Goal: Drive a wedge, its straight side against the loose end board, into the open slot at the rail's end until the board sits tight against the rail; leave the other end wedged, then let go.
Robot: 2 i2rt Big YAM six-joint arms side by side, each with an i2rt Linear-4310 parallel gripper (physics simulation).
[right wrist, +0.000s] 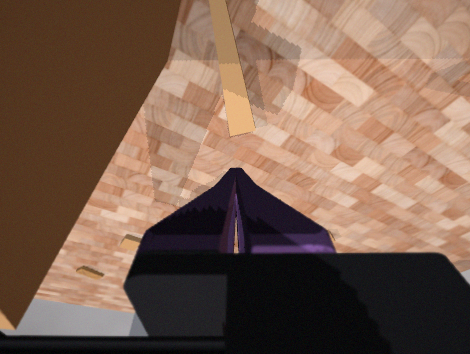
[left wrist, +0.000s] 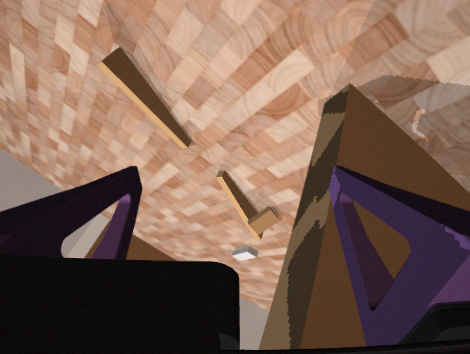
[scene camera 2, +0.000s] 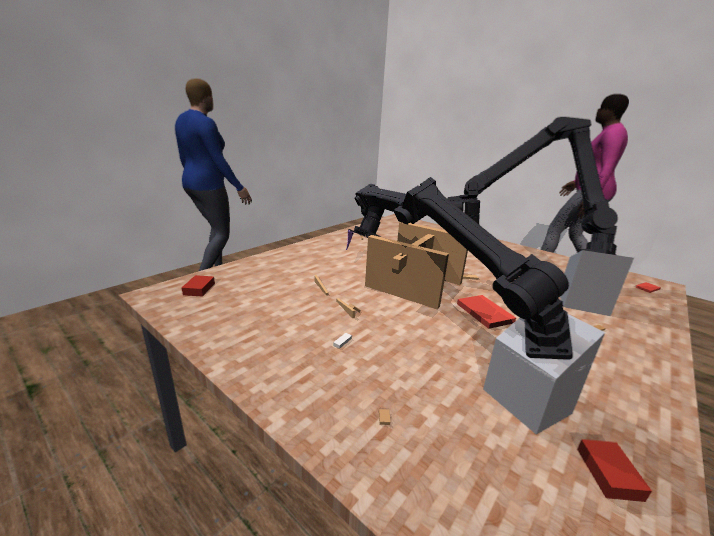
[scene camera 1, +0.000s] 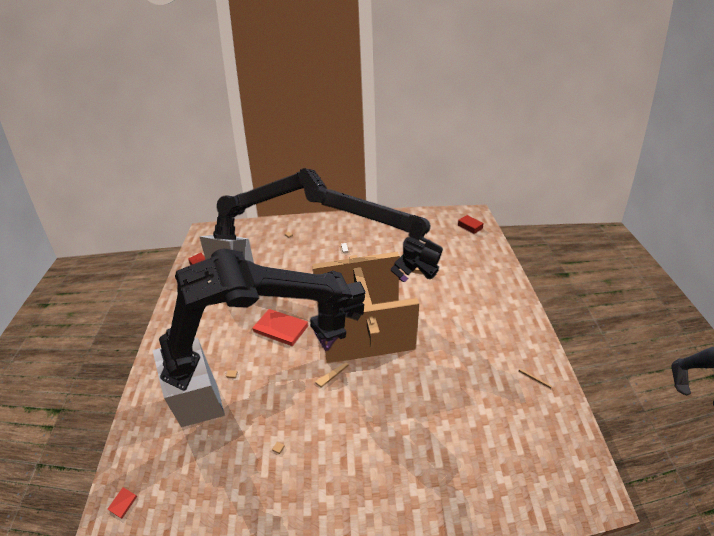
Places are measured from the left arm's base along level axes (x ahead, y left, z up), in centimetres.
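Pixels of known places: left gripper, fingertip midpoint: [left wrist: 235, 176] [scene camera 2: 358, 254] [scene camera 1: 410, 271]; right gripper, fingertip midpoint: [right wrist: 235, 177] [scene camera 1: 326, 350]; left arm's base, origin of the base link: [scene camera 2: 547, 335] [scene camera 1: 224, 237]; right arm's base, origin of the base link: [scene camera 1: 180, 367].
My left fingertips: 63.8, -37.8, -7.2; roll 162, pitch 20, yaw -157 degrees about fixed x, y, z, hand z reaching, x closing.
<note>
For each thing: its top centre in the pictures, then the offset to it from my left fingertips, as dx, dy, dz.
- wooden rail, middle of its top: [scene camera 1: 362, 287] [scene camera 2: 420, 241] -21.3, -10.4, +6.6
- light wedge-like strip, middle of its top: [right wrist: 226, 76] [scene camera 1: 331, 372] -37.7, -27.1, -10.9
- tapered strip, middle of its top: [left wrist: 142, 116] [scene camera 2: 321, 281] +9.4, +12.0, -9.0
- strip with a small block, middle of its top: [left wrist: 238, 216] [scene camera 2: 345, 302] -5.8, +21.4, -9.0
- white block, middle of its top: [left wrist: 243, 256] [scene camera 2: 342, 338] [scene camera 1: 344, 247] -14.0, +38.7, -10.6
- red slab, middle of its top: [scene camera 1: 279, 324] [scene camera 2: 485, 308] -49.6, -0.9, -9.7
- thin stick, middle of its top: [scene camera 1: 535, 377] +23.0, -54.3, -10.9
Two upright brown end boards, the near one [scene camera 1: 397, 331] and the far one [scene camera 1: 383, 276] [scene camera 2: 403, 279], stand joined by a wooden rail [scene camera 1: 362, 282] [scene camera 2: 423, 241], whose end pokes through each. Whether a wedge sits in a slot is too small to tell. A light wedge-like strip [scene camera 1: 332, 375] [right wrist: 239, 110] lies flat before the near board. My right gripper [scene camera 1: 327, 343] [right wrist: 235, 177] is shut and empty, above the table between strip and near board; scene camera 2 hides it. My left gripper [scene camera 1: 416, 275] [left wrist: 235, 176] is open and empty, over the far board's right end.
A tapered strip [left wrist: 145, 97] [scene camera 2: 321, 285], another strip with a small block [left wrist: 240, 200] [scene camera 2: 347, 307] and a white block [scene camera 1: 344, 247] [scene camera 2: 342, 340] lie beyond the far board. A red slab [scene camera 1: 280, 327] [scene camera 2: 485, 310] lies left of the boards. A thin stick [scene camera 1: 534, 378] lies right.
</note>
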